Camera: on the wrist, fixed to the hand. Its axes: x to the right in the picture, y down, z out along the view.
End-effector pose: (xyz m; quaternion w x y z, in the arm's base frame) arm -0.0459 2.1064 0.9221 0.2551 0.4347 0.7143 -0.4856
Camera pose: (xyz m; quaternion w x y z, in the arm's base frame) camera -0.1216 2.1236 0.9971 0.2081 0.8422 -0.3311 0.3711
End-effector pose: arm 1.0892 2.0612 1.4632 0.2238 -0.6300 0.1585 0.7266
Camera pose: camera 1.1774 2.1219 1.4770 0.7241 0.0929 -0.6834 0.0032
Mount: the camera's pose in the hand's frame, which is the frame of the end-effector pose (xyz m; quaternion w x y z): -0.0153 -0.0986 -0.0412 0.0025 0.0201 0.3372 0.9412
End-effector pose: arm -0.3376 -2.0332 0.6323 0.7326 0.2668 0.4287 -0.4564
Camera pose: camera -0.4452 -2.0377 0.6255 0.2815 0.5728 -0.0122 0.7698
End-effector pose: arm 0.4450 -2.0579 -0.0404 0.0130 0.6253 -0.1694 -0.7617
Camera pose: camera 0.5067 -1.9714 -0.0596 0.7615 0.0992 -0.5999 0.2246
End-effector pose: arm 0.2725 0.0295 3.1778 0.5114 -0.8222 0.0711 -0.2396
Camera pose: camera 0.2272 0.0478 3.2741 0.2193 0.1559 0.9417 0.2021
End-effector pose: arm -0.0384 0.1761 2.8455 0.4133 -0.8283 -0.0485 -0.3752
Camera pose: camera -0.1118 0.2144 2.9148 0.3872 0.0871 0.9113 0.1097
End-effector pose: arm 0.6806 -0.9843 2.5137 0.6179 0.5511 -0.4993 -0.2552
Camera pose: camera 0.7351 -0.9794 2.4206 0.3990 -0.3701 -0.3167 0.7768
